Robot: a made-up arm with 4 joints.
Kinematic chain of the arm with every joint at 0, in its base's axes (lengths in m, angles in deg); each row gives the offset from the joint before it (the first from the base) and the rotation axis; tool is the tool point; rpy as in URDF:
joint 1: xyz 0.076 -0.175 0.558 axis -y
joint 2: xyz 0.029 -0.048 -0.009 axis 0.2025 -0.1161 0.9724
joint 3: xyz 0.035 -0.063 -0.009 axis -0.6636 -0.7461 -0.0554
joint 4: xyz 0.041 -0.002 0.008 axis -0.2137 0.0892 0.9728
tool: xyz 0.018 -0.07 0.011 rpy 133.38 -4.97 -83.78
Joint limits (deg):
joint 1: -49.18..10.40
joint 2: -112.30..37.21
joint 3: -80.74..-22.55
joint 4: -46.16..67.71
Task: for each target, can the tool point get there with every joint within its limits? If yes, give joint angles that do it. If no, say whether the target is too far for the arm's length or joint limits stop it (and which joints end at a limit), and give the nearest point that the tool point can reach.
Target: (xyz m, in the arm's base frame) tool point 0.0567 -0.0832 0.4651
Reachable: no: joint limits stop it (at a limit: joint 1, joint 2, joint 3, joint 4) | nearest point 0.0990 -0.1717 0.3940 | short by 0.121 m
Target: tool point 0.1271 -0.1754 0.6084
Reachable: no: joint limits stop it (at a limit: joint 1, joint 2, joint 3, joint 4) | nearest point 0.0258 -0.2144 0.6490 | short by 0.116 m
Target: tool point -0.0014 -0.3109 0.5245
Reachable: yes | joints -12.99 -66.45 -72.56 -26.72
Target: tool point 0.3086 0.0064 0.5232
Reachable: no: too far | nearest point 0.2520 -0.1777 0.5167 | short by 0.193 m
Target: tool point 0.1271 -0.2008 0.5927
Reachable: no: joint limits stop it (at a limit: joint 1, joint 2, joint 3, joint 4) | nearest point 0.0258 -0.2144 0.6490 | short by 0.117 m
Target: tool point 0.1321 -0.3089 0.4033
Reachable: yes | joints -39.06 15.61 -54.16 1.95
